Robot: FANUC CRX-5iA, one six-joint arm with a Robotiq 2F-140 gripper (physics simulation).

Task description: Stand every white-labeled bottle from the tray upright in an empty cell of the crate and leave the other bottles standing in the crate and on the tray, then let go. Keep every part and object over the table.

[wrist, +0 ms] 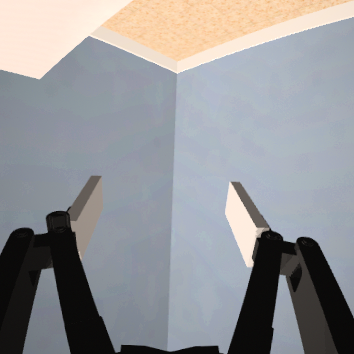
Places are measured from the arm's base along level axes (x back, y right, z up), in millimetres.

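Where they show: gripper, fingertip midpoint: [165,194].
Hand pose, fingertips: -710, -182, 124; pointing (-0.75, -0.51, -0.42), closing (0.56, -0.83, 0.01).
After its pixels a point has its place, as x, y, z.
My gripper [165,194] @(-710, -182, 124) is open, with its two pale finger pads well apart and no object between them. Blue-grey wall shows behind and between the pads. The tray, the crate and the bottles do not show in the wrist view.
Two blue-grey walls [270,125] meet in a vertical corner line near the middle of the view. A speckled orange-tan surface [185,25] with a pale border strip [225,51] lies along the top. Part of a pale flat surface [45,35] @(-1195, -149, -245) shows at the upper left.
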